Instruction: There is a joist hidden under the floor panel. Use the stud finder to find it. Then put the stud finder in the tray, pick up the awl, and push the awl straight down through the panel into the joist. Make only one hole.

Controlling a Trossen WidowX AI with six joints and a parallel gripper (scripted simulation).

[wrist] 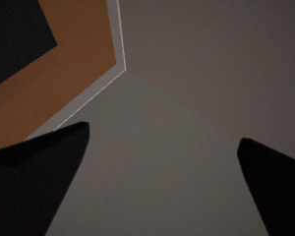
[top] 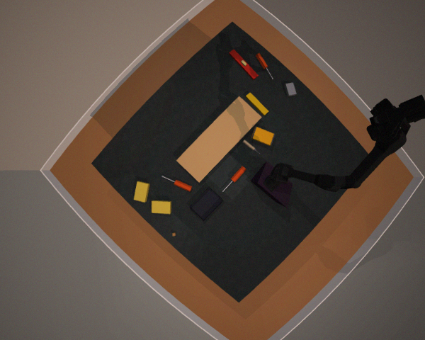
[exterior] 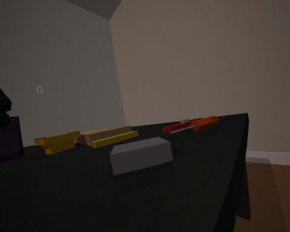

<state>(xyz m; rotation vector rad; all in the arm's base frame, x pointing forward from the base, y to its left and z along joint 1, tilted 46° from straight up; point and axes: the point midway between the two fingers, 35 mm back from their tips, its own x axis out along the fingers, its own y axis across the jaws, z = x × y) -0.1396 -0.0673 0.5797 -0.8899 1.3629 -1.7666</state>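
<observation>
The yellow stud finder lies 480 mm below my gripper tip, 300 mm to the left of it and 300 mm ahead of it. Also, from my gripper tip: awl 490 mm below, 380 mm to the left, 300 mm ahead; then grey block 480 mm below, 400 mm ahead, 50 mm to the right; then stud finder light 490 mm below, 290 mm to the left, 290 mm ahead.
</observation>
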